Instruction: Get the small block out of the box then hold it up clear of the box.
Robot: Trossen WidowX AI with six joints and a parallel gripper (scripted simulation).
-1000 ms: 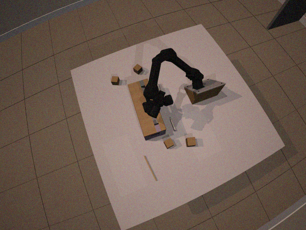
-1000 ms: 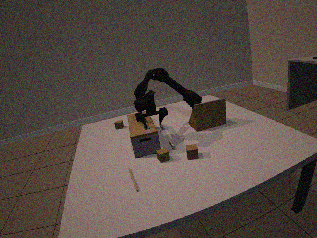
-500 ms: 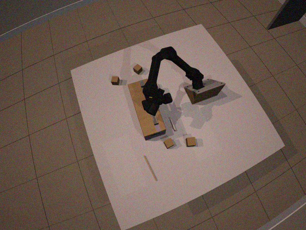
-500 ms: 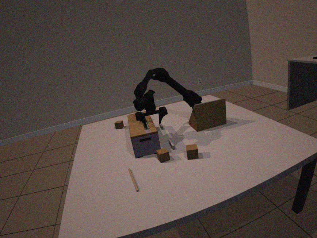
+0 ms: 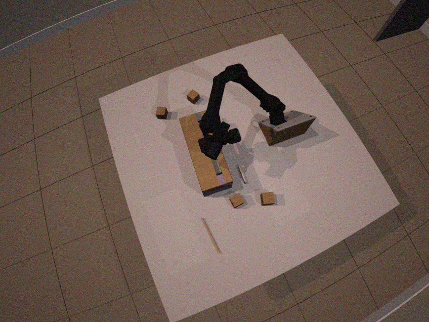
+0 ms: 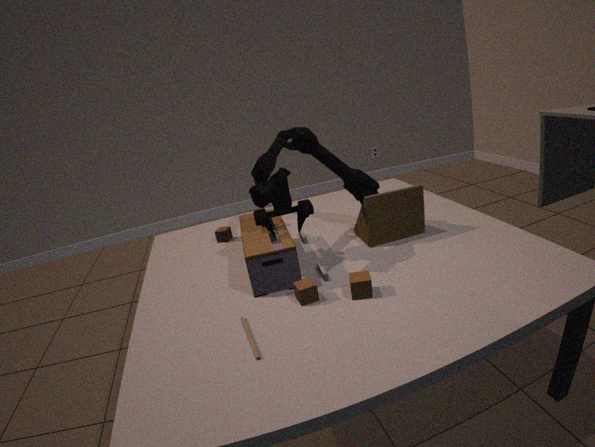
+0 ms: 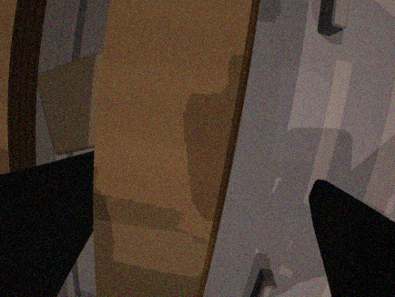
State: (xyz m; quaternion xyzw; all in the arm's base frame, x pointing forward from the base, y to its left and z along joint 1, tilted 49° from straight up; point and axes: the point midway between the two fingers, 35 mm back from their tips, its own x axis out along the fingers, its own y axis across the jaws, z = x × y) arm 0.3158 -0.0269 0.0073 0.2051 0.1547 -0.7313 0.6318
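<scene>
The long box is 40 mm ahead of my gripper tip, 10 mm to the left of it and 30 mm below it. Also, from my gripper tip: thin wooden stick 220 mm ahead, 370 mm to the left, 80 mm below.
</scene>
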